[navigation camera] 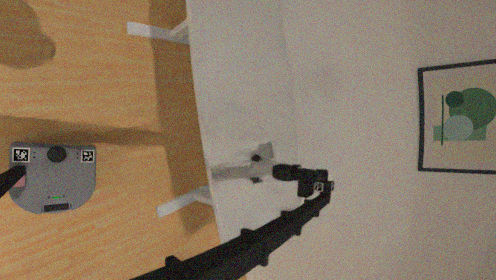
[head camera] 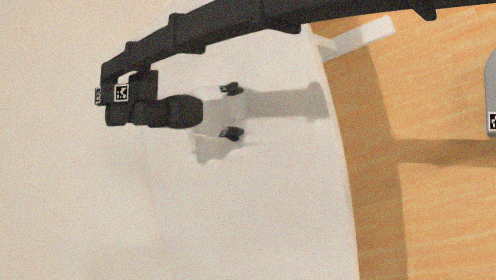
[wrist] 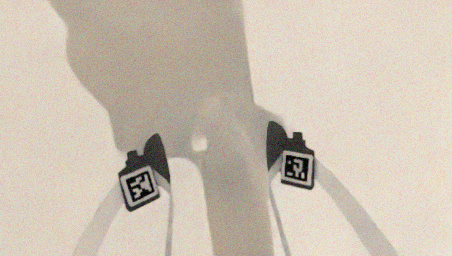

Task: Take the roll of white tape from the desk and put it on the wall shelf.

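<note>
My gripper (head camera: 240,111) (navigation camera: 256,169) (wrist: 216,145) is open, its two dark fingertips standing apart over the white desk (head camera: 280,210) (navigation camera: 240,75) (wrist: 380,65). In the wrist view a faint, pale rounded shape, which looks like the roll of white tape (wrist: 220,117), lies in the arm's shadow between and slightly beyond the fingertips. A small bright patch shows at its left. Its outline blends with the desk, and I cannot tell its height relative to the fingertips. In the head and navigation views the tape is too faint to make out surely. The wall shelf does not show in these views.
My dark arm (head camera: 225,25) (navigation camera: 240,242) reaches across the desk's edge. White desk legs (head camera: 377,30) (navigation camera: 150,31) stick out over the wooden floor (head camera: 450,215) (navigation camera: 90,90). My grey base (navigation camera: 55,177) stands on the floor. A black-framed picture (navigation camera: 421,120) hangs on the wall.
</note>
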